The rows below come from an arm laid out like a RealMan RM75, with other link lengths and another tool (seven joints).
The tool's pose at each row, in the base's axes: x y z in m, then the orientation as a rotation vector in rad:
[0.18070, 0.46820, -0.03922, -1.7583, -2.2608, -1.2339]
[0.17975, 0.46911, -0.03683, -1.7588, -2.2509, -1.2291]
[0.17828, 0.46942, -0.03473, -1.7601, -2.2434, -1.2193]
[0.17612, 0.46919, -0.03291, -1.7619, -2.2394, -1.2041]
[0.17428, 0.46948, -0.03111, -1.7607, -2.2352, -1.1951]
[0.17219, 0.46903, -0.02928, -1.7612, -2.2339, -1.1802]
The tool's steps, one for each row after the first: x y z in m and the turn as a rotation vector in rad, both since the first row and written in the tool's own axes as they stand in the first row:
[0.00219, 0.00060, -0.00152, 0.0046, 0.0045, 0.0073]
[0.00395, 0.00058, -0.00341, 0.0121, 0.0068, 0.0141]
[0.00539, -0.00020, -0.00572, 0.0225, 0.0065, 0.0196]
[0.00713, -0.00069, -0.00757, 0.0298, 0.0087, 0.0235]
[0.00837, -0.00142, -0.00999, 0.0400, 0.0077, 0.0268]

